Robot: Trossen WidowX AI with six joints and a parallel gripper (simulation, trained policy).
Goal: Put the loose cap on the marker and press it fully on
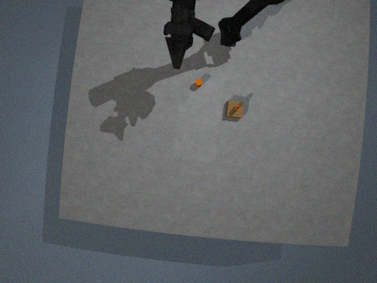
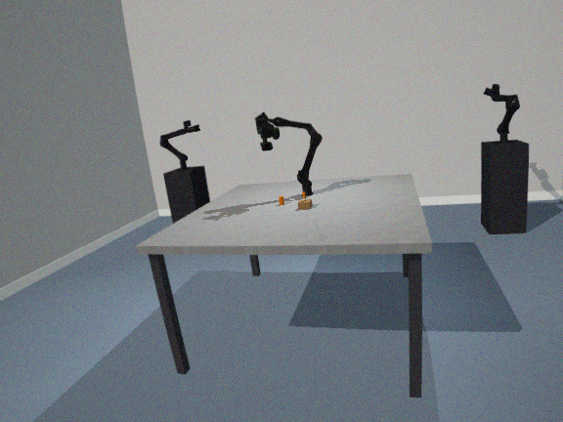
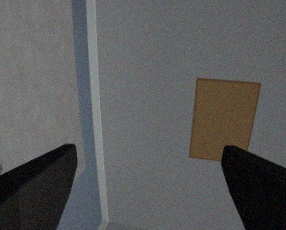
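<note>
My gripper tip is 40 mm past the orange cap, 70 mm to the right of it and 360 mm above it. Also, from my gripper tip: tan holder block (50 mm ahead, 230 mm to the left, 370 mm below); then orange marker (50 mm ahead, 230 mm to the left, 310 mm below).
</note>
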